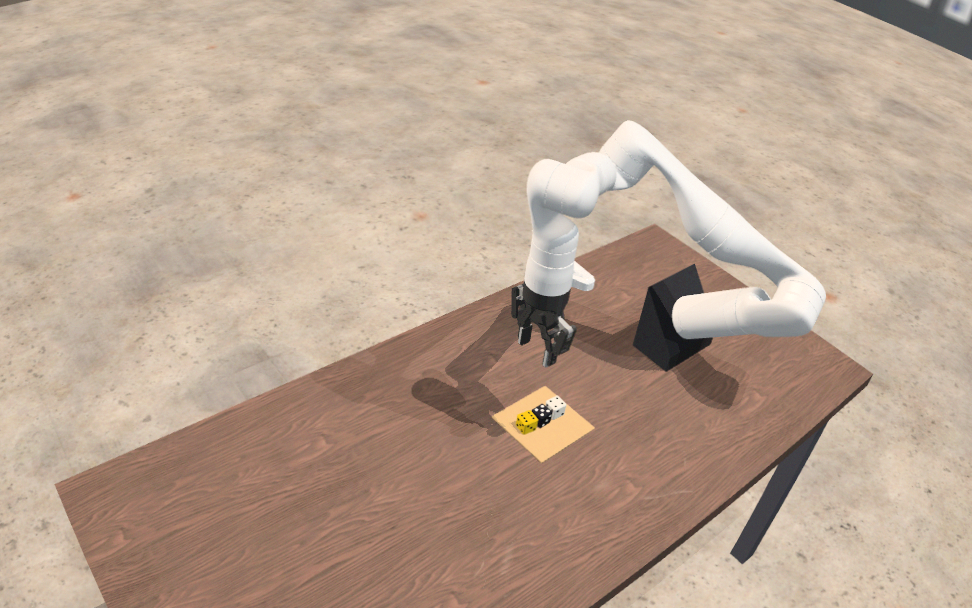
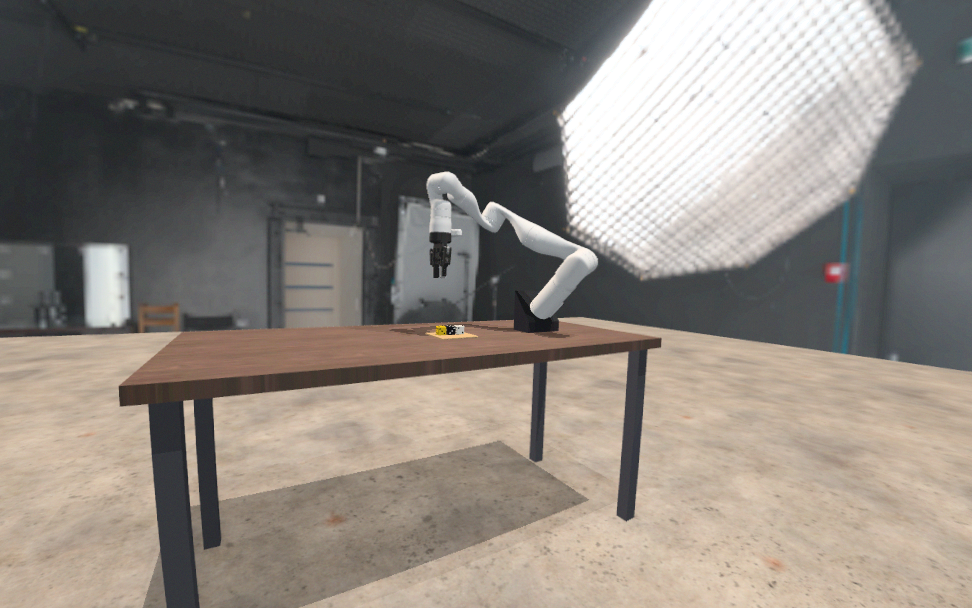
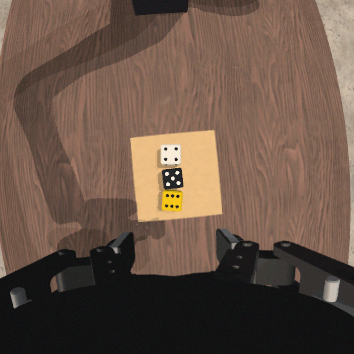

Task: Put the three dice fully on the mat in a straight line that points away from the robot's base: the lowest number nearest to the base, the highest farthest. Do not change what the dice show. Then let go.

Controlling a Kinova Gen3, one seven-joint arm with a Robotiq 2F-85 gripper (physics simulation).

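Frame: origin at the arm's base, x ahead, y left, z up, level; metres.
Where they show: gripper, fingertip midpoint: (image 1: pixel 535 353) (image 2: pixel 439 278) (image 3: pixel 174 243); arm's base, origin of the base link: (image 1: pixel 687 317) (image 2: pixel 539 309).
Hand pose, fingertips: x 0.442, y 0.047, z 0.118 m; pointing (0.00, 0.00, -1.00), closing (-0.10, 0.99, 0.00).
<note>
Things, the pixels of their top centre, and the offset from my fingertips. Level surfaces: height alone.
- white die, middle of its top: (image 3: pixel 170 153) (image 1: pixel 556 402) (image 2: pixel 459 325) 0.081 m back, 0.011 m right, 0.169 m down
- black die, middle of its top: (image 3: pixel 172 178) (image 1: pixel 542 410) (image 2: pixel 450 325) 0.045 m back, 0.006 m right, 0.169 m down
- yellow die, middle of its top: (image 3: pixel 171 200) (image 1: pixel 527 416) (image 2: pixel 441 326) 0.011 m back, 0.005 m right, 0.169 m down
- tan mat, middle of its top: (image 3: pixel 175 175) (image 1: pixel 543 422) (image 2: pixel 451 334) 0.049 m back, 0.001 m right, 0.199 m down
- wooden table, its level: 0.203 m down
The white die (image 1: pixel 555 407) (image 2: pixel 459 329) (image 3: pixel 170 154) shows four on top and lies nearest to the base. The black die (image 1: pixel 542 414) (image 2: pixel 450 329) (image 3: pixel 172 178) shows five and lies in the middle, turned slightly. The yellow die (image 1: pixel 526 421) (image 2: pixel 440 330) (image 3: pixel 172 201) shows six and lies farthest from the base. All three lie fully on the tan mat (image 1: pixel 544 453) (image 2: pixel 458 336) (image 3: pixel 202 175) in a nearly straight row with small gaps. My gripper (image 1: pixel 536 349) (image 2: pixel 439 273) (image 3: pixel 174 243) is open and empty, well above the table, clear of the dice.
The black base block (image 1: pixel 663 326) (image 2: pixel 526 315) (image 3: pixel 160 6) stands on the wooden table (image 1: pixel 322 466) (image 2: pixel 286 351) (image 3: pixel 270 100), beyond the mat's white-die side. The arm's shadow falls across the table beside the mat.
</note>
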